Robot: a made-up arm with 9 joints. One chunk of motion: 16 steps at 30 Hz.
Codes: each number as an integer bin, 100 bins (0 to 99) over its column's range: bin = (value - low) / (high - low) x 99, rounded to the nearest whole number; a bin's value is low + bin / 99 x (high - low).
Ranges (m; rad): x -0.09..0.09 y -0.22..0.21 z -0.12..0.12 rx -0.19..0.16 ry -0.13..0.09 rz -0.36..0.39
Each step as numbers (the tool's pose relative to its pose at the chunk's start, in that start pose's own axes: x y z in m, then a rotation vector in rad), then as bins.
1 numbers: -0.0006 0.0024 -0.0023 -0.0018 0.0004 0.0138
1 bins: 49 51 49 53 59 49
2 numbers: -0.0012 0.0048 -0.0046 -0.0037 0.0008 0.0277
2 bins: 49 52 48 53 59 51
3 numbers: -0.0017 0.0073 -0.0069 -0.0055 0.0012 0.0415
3 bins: 49 52 47 52 59 53
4 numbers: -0.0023 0.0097 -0.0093 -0.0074 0.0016 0.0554
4 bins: 48 53 46 52 59 55
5 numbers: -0.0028 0.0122 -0.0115 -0.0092 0.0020 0.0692
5 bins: 48 53 45 51 59 57
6 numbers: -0.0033 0.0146 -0.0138 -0.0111 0.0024 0.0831
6 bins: 48 54 44 51 60 58
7 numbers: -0.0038 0.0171 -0.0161 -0.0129 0.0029 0.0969
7 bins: 47 55 43 50 60 60
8 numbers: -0.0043 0.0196 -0.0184 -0.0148 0.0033 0.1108
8 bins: 47 55 42 50 60 62
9 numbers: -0.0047 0.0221 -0.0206 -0.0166 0.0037 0.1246
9 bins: 47 56 41 49 60 64
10 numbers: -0.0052 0.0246 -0.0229 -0.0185 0.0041 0.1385
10 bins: 47 56 40 49 60 66
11 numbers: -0.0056 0.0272 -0.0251 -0.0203 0.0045 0.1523
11 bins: 46 57 39 48 61 68
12 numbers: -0.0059 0.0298 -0.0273 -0.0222 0.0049 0.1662
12 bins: 46 58 38 47 61 69
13 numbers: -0.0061 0.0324 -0.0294 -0.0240 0.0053 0.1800
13 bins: 46 58 37 47 61 71
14 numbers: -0.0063 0.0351 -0.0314 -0.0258 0.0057 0.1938
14 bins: 46 59 37 46 61 73
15 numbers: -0.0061 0.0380 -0.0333 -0.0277 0.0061 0.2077
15 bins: 46 59 36 46 61 75
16 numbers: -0.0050 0.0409 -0.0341 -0.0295 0.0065 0.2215
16 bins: 47 60 35 45 61 77
